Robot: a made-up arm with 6 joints. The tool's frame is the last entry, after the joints. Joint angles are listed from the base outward.
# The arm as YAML. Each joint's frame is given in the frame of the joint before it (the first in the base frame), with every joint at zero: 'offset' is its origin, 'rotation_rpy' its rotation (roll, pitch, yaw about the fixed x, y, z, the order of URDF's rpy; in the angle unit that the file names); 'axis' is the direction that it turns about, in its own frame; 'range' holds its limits. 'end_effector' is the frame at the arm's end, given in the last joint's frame.
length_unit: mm
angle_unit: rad
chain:
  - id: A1
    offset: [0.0, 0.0, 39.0]
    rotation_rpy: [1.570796, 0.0, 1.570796]
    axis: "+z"
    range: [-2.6, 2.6]
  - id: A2
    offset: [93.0, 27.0, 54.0]
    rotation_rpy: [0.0, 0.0, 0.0]
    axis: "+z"
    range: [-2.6, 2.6]
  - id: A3
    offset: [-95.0, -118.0, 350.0]
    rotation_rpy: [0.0, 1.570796, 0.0]
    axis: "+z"
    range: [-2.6, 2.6]
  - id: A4
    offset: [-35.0, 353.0, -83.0]
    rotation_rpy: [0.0, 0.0, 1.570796]
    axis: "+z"
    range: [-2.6, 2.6]
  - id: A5
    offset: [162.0, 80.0, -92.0]
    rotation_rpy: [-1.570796, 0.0, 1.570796]
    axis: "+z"
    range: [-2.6, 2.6]
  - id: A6
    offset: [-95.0, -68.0, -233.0]
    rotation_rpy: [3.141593, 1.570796, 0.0]
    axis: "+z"
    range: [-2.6, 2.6]
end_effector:
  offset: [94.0, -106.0, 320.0]
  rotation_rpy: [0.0, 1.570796, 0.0]
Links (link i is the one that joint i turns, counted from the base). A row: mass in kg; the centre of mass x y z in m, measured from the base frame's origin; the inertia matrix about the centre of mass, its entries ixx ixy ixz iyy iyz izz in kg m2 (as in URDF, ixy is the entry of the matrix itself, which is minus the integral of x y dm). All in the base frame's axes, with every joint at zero. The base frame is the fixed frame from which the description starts. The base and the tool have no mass.
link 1: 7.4; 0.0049 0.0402 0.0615; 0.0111 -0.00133 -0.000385 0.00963 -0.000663 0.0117
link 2: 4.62; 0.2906 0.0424 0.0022; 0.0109 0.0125 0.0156 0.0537 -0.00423 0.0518
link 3: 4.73; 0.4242 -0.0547 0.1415; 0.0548 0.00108 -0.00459 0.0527 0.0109 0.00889
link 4: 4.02; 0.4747 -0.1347 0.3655; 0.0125 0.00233 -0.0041 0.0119 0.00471 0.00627
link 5: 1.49; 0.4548 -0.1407 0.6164; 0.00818 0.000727 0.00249 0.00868 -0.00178 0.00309
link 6: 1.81; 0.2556 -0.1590 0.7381; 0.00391 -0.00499 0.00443 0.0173 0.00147 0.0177
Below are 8 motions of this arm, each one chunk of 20 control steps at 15 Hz.
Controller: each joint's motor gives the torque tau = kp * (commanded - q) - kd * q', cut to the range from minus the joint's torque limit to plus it. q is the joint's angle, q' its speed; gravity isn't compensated. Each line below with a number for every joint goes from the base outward.
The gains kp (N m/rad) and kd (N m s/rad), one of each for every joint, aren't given. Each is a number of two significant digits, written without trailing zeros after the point. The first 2 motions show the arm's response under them.
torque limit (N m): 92 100 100 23 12 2.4
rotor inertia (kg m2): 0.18 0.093 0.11 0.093 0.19 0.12
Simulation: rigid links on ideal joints. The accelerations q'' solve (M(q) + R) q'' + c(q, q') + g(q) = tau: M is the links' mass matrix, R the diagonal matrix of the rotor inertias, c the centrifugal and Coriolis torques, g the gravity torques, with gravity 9.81 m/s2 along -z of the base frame. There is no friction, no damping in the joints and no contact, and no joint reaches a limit. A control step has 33 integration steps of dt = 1/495 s. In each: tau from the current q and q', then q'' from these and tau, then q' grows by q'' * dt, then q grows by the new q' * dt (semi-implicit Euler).
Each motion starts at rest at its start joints. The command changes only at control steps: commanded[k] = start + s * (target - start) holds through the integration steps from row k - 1 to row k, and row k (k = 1, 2, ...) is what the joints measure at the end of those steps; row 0 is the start. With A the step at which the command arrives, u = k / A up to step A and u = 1 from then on. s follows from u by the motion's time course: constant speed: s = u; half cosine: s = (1 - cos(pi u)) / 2; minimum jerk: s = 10 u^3 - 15 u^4 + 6 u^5; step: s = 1 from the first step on.
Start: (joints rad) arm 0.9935 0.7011 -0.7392 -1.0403 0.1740 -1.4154
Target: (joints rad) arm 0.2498 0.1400 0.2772 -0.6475 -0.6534 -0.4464
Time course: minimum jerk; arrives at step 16
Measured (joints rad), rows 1 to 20:
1: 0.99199 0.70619 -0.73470 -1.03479 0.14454 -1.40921
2: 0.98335 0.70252 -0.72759 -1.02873 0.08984 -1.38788
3: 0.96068 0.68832 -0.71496 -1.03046 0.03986 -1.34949
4: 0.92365 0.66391 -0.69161 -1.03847 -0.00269 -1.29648
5: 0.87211 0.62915 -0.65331 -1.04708 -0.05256 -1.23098
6: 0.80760 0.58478 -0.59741 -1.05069 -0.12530 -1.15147
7: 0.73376 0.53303 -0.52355 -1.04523 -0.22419 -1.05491
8: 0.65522 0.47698 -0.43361 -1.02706 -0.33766 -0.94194
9: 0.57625 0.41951 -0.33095 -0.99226 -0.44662 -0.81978
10: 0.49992 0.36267 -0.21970 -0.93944 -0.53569 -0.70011
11: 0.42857 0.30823 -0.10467 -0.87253 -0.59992 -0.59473
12: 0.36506 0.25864 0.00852 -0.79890 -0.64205 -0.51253
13: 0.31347 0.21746 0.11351 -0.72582 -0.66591 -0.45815
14: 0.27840 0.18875 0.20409 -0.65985 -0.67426 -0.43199
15: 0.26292 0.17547 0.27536 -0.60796 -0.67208 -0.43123
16: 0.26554 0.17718 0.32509 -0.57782 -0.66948 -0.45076
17: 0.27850 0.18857 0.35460 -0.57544 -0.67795 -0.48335
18: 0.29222 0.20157 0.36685 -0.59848 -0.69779 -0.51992
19: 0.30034 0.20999 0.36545 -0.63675 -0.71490 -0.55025
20: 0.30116 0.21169 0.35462 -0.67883 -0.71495 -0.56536
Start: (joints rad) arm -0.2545 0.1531 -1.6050 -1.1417 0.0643 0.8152
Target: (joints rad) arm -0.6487 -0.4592 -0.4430 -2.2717 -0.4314 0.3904
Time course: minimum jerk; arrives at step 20
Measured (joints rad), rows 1 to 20:
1: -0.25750 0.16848 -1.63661 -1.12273 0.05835 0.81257
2: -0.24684 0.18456 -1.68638 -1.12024 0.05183 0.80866
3: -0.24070 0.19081 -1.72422 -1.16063 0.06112 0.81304
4: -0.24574 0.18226 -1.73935 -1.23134 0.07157 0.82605
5: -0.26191 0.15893 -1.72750 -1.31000 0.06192 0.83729
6: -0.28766 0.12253 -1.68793 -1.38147 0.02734 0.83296
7: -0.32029 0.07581 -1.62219 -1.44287 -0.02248 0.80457
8: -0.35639 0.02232 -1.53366 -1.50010 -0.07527 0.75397
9: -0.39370 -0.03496 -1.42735 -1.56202 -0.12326 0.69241
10: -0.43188 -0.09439 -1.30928 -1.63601 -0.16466 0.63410
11: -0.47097 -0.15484 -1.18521 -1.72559 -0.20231 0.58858
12: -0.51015 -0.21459 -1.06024 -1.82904 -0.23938 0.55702
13: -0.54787 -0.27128 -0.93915 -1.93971 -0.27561 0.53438
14: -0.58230 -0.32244 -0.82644 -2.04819 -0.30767 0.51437
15: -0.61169 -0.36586 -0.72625 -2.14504 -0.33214 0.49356
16: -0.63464 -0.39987 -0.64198 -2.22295 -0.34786 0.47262
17: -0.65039 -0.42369 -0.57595 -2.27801 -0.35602 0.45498
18: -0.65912 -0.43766 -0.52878 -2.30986 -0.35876 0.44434
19: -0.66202 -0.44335 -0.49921 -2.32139 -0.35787 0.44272
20: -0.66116 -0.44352 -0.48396 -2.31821 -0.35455 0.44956
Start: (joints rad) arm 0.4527 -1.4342 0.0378 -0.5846 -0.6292 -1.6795
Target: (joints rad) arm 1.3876 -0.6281 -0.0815 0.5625 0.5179 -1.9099
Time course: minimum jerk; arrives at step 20
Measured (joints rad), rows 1 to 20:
1: 0.43882 -1.43135 0.04250 -0.60774 -0.61128 -1.68904
2: 0.42512 -1.43789 0.04161 -0.63282 -0.56446 -1.71710
3: 0.42143 -1.43941 0.03271 -0.63490 -0.50378 -1.75606
4: 0.43764 -1.42649 0.02131 -0.61218 -0.44237 -1.79563
5: 0.47910 -1.39435 0.01122 -0.56783 -0.38535 -1.82685
6: 0.54518 -1.34272 0.00320 -0.50528 -0.33082 -1.84423
7: 0.63098 -1.27467 -0.00364 -0.42753 -0.27357 -1.84722
8: 0.73004 -1.19479 -0.01054 -0.33722 -0.20884 -1.84014
9: 0.83628 -1.10783 -0.01826 -0.23656 -0.13476 -1.83020
10: 0.94459 -1.01804 -0.02687 -0.12727 -0.05308 -1.82402
11: 1.05075 -0.92915 -0.03566 -0.01101 0.03193 -1.82469
12: 1.15102 -0.84441 -0.04331 0.10987 0.11548 -1.83089
13: 1.24195 -0.76679 -0.04839 0.23184 0.19386 -1.83848
14: 1.32028 -0.69904 -0.04992 0.35012 0.26495 -1.84346
15: 1.38310 -0.64369 -0.04774 0.45926 0.32794 -1.84440
16: 1.42837 -0.60263 -0.04258 0.55362 0.38260 -1.84319
17: 1.45575 -0.57650 -0.03583 0.62806 0.42866 -1.84381
18: 1.46710 -0.56414 -0.02918 0.67872 0.46523 -1.85003
19: 1.46649 -0.56251 -0.02438 0.70441 0.49084 -1.86314
20: 1.45950 -0.56711 -0.02287 0.70771 0.50508 -1.88102

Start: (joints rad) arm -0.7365 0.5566 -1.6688 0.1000 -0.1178 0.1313
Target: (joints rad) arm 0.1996 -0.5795 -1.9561 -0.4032 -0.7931 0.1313
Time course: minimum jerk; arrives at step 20
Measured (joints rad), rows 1 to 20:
1: -0.73412 0.57198 -1.69498 0.10330 -0.12070 0.13313
2: -0.71739 0.57993 -1.74342 0.05726 -0.12112 0.14505
3: -0.69431 0.57253 -1.79805 -0.03729 -0.12131 0.16673
4: -0.66038 0.54893 -1.85407 -0.14366 -0.13308 0.19023
5: -0.61380 0.50809 -1.90625 -0.23411 -0.15957 0.20738
6: -0.55586 0.44895 -1.94876 -0.29659 -0.19615 0.21452
7: -0.48852 0.37219 -1.97822 -0.32985 -0.23931 0.21305
8: -0.41359 0.28058 -1.99503 -0.33967 -0.28970 0.20731
9: -0.33288 0.17835 -2.00252 -0.33637 -0.34880 0.20144
10: -0.24860 0.07032 -2.00537 -0.33146 -0.41518 0.19743
11: -0.16349 -0.03849 -2.00816 -0.33412 -0.48437 0.19491
12: -0.08044 -0.14311 -2.01431 -0.34903 -0.55098 0.19252
13: -0.00235 -0.23904 -2.02559 -0.37616 -0.61029 0.18975
14: 0.06792 -0.32266 -2.04201 -0.41200 -0.65919 0.18759
15: 0.12776 -0.39146 -2.06205 -0.45126 -0.69637 0.18781
16: 0.17512 -0.44416 -2.08322 -0.48834 -0.72210 0.19160
17: 0.20892 -0.48078 -2.10275 -0.51847 -0.73773 0.19858
18: 0.22955 -0.50262 -2.11831 -0.53842 -0.74526 0.20688
19: 0.23914 -0.51243 -2.12851 -0.54704 -0.74707 0.21398
20: 0.24187 -0.51460 -2.13317 -0.54535 -0.74587 0.21799

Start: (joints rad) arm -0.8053 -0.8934 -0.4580 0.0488 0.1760 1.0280
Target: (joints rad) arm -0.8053 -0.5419 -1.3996 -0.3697 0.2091 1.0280
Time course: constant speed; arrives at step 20
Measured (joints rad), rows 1 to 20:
1: -0.83870 -0.89049 -0.46842 0.05878 0.18200 1.02838
2: -0.88237 -0.90451 -0.48859 0.06584 0.22152 1.04094
3: -0.91310 -0.91251 -0.51445 0.06439 0.29008 1.07843
4: -0.92165 -0.90442 -0.54545 0.05839 0.34561 1.13554
5: -0.91080 -0.88091 -0.58147 0.05117 0.35526 1.18767
6: -0.89033 -0.84854 -0.62316 0.03921 0.32245 1.21114
7: -0.87144 -0.81571 -0.67183 0.01514 0.27556 1.18911
8: -0.86136 -0.78849 -0.72783 -0.02489 0.24180 1.12840
9: -0.86015 -0.76783 -0.78925 -0.07793 0.23338 1.06193
10: -0.86163 -0.74968 -0.85243 -0.13513 0.24591 1.02235
11: -0.85882 -0.72897 -0.91392 -0.18580 0.26316 1.02342
12: -0.85092 -0.70470 -0.97237 -0.22348 0.27034 1.05548
13: -0.84290 -0.68002 -1.02796 -0.24998 0.26656 1.09601
14: -0.83767 -0.65720 -1.08079 -0.27162 0.26142 1.12479
15: -0.83361 -0.63554 -1.13110 -0.29210 0.26176 1.13298
16: -0.82916 -0.61384 -1.18003 -0.31171 0.26646 1.12353
17: -0.82440 -0.59194 -1.22877 -0.33085 0.27111 1.10594
18: -0.81956 -0.56993 -1.27802 -0.35102 0.27287 1.08979
19: -0.81459 -0.54779 -1.32824 -0.37358 0.27182 1.08062
20: -0.80940 -0.52541 -1.37976 -0.39908 0.26969 1.07915

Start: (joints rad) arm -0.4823 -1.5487 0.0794 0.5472 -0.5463 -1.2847
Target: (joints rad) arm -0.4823 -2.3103 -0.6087 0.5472 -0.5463 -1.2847
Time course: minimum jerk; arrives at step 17
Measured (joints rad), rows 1 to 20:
1: -0.51034 -1.55761 0.07877 0.54780 -0.55412 -1.28634
2: -0.55406 -1.59397 0.07501 0.54327 -0.54241 -1.28346
3: -0.58962 -1.63991 0.06268 0.52980 -0.49383 -1.27229
4: -0.60622 -1.68735 0.03784 0.51176 -0.43790 -1.26115
5: -0.60525 -1.73621 0.00063 0.49682 -0.41329 -1.25927
6: -0.59378 -1.78977 -0.04640 0.49001 -0.43263 -1.26686
7: -0.57950 -1.85121 -0.10057 0.49197 -0.47791 -1.27580
8: -0.56879 -1.92210 -0.15958 0.50046 -0.52026 -1.27712
9: -0.56584 -2.00171 -0.22135 0.51134 -0.54082 -1.26692
10: -0.57168 -2.08664 -0.28383 0.51969 -0.53749 -1.24746
11: -0.58366 -2.17083 -0.34474 0.52267 -0.51891 -1.22497
12: -0.59635 -2.24659 -0.40138 0.52125 -0.49602 -1.20677
13: -0.60391 -2.30663 -0.45090 0.51886 -0.47798 -1.19845
14: -0.60298 -2.34635 -0.49087 0.51854 -0.47142 -1.20170
15: -0.59423 -2.36557 -0.51999 0.52145 -0.47928 -1.21355
16: -0.58150 -2.36862 -0.53832 0.52717 -0.49885 -1.22786
17: -0.56925 -2.36295 -0.54742 0.53496 -0.52243 -1.23844
18: -0.56063 -2.35675 -0.55016 0.54443 -0.54147 -1.24193
19: -0.55794 -2.35417 -0.54913 0.55410 -0.55027 -1.23843
20: -0.56098 -2.35576 -0.54601 0.56189 -0.54793 -1.23043

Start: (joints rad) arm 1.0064 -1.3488 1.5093 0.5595 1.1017 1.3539
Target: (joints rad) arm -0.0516 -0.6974 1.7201 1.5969 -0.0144 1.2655
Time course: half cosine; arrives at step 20
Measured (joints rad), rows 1 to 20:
1: 1.01639 -1.32906 1.53335 0.55925 1.10013 1.35069
2: 1.02201 -1.29558 1.58374 0.59264 1.09253 1.34491
3: 1.00213 -1.26470 1.63962 0.66889 1.08391 1.34372
4: 0.96065 -1.23636 1.68898 0.76723 1.07520 1.35226
5: 0.90490 -1.20570 1.72725 0.86397 1.05267 1.36957
6: 0.83984 -1.16946 1.75276 0.94435 1.00165 1.38810
7: 0.76831 -1.12693 1.76594 1.00228 0.91878 1.39711
8: 0.69178 -1.07924 1.76939 1.03962 0.81230 1.38857
9: 0.61107 -1.02863 1.76678 1.06565 0.69564 1.36214
10: 0.52723 -0.97739 1.76187 1.09331 0.58132 1.32587
11: 0.44231 -0.92697 1.75816 1.13328 0.47744 1.29181
12: 0.35937 -0.87769 1.75864 1.18995 0.38678 1.26970
13: 0.28160 -0.82955 1.76513 1.26095 0.30848 1.26291
14: 0.21129 -0.78317 1.77760 1.33947 0.24062 1.26814
15: 0.14964 -0.74009 1.79406 1.41721 0.18190 1.27839
16: 0.09720 -0.70235 1.81133 1.48655 0.13174 1.28669
17: 0.05445 -0.67176 1.82621 1.54174 0.08988 1.28902
18: 0.02211 -0.64948 1.83666 1.57950 0.05640 1.28508
19: 0.00115 -0.63589 1.84206 1.59908 0.03217 1.27732
20: -0.00744 -0.63082 1.84297 1.60191 0.01909 1.26917

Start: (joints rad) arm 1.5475 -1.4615 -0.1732 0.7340 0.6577 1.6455
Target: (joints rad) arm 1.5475 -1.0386 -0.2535 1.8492 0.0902 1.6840
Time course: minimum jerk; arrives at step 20
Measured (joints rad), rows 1 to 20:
1: 1.56101 -1.45267 -0.17798 0.75828 0.67067 1.66192
2: 1.58821 -1.43175 -0.17865 0.80883 0.68585 1.69541
3: 1.61167 -1.40777 -0.17063 0.87546 0.68207 1.72241
4: 1.62151 -1.38715 -0.15746 0.95125 0.66301 1.72926
5: 1.61743 -1.37058 -0.14417 1.02924 0.64162 1.71737
6: 1.60616 -1.35399 -0.13472 1.10707 0.62303 1.69878
7: 1.59631 -1.33191 -0.13095 1.18743 0.60065 1.68676
8: 1.59342 -1.30093 -0.13263 1.27429 0.56373 1.68703
9: 1.59783 -1.26152 -0.13842 1.36892 0.50679 1.69508
10: 1.60567 -1.21735 -0.14683 1.46918 0.43338 1.70080
11: 1.61228 -1.17314 -0.15649 1.57123 0.35353 1.69604
12: 1.61520 -1.13244 -0.16620 1.67148 0.27871 1.67936
13: 1.61488 -1.09672 -0.17494 1.76728 0.21698 1.65596
14: 1.61321 -1.06617 -0.18211 1.85652 0.17053 1.63400
15: 1.61170 -1.04072 -0.18758 1.93673 0.13680 1.61993
16: 1.61075 -1.02067 -0.19163 2.00454 0.11206 1.61570
17: 1.61006 -1.00642 -0.19474 2.05606 0.09429 1.61892
18: 1.60925 -0.99794 -0.19734 2.08826 0.08323 1.62523
19: 1.60818 -0.99444 -0.19976 2.10057 0.07870 1.63099
20: 1.60686 -0.99424 -0.20224 2.09604 0.07904 1.63482

